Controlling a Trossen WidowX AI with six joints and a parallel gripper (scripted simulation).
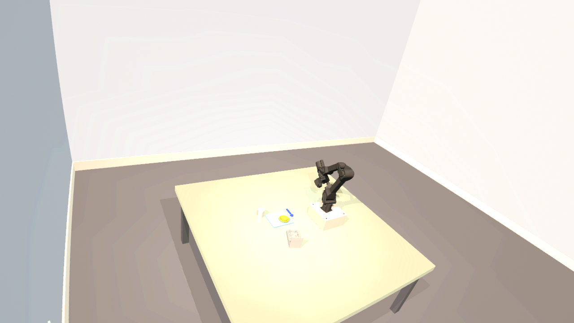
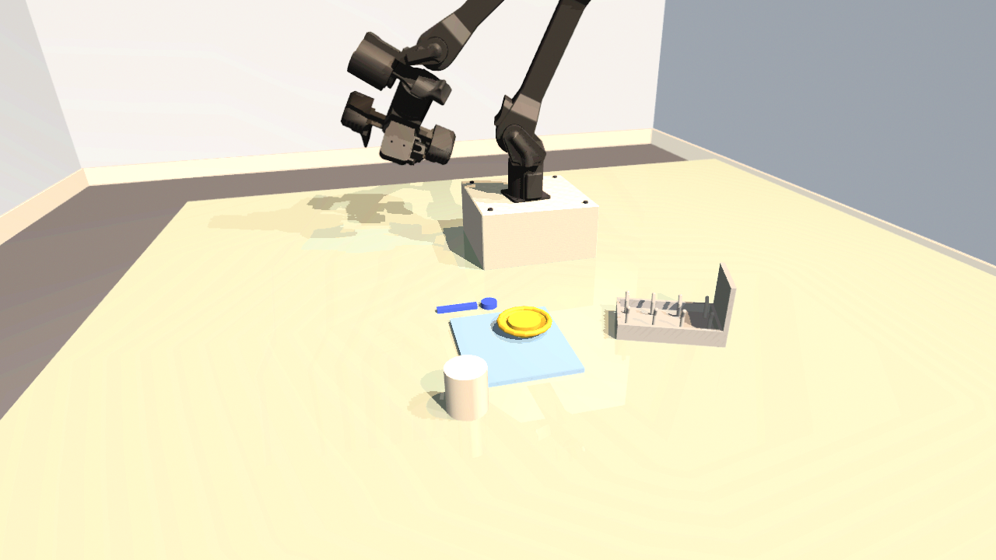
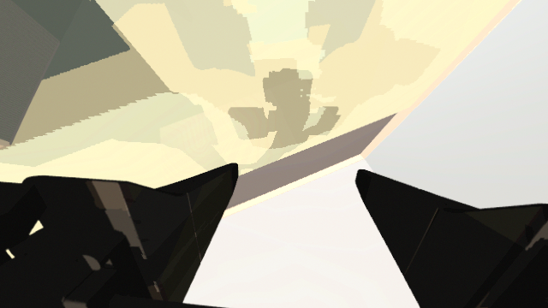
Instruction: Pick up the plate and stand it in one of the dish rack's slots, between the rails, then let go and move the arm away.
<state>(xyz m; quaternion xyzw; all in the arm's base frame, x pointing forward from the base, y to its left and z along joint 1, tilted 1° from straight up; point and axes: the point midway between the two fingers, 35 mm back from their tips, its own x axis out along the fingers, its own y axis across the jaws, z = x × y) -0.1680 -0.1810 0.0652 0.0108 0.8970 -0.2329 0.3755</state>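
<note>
Now: gripper tip 46 cm short of the yellow plate, 12 cm above it and 7 cm to the right of it. From my gripper tip the other things lie so: light blue mat 48 cm ahead, 13 cm below, 5 cm to the left; then blue spoon 37 cm ahead, 13 cm below, 3 cm to the left; then cream cylindrical cup 57 cm ahead, 11 cm below, 4 cm to the right.
</note>
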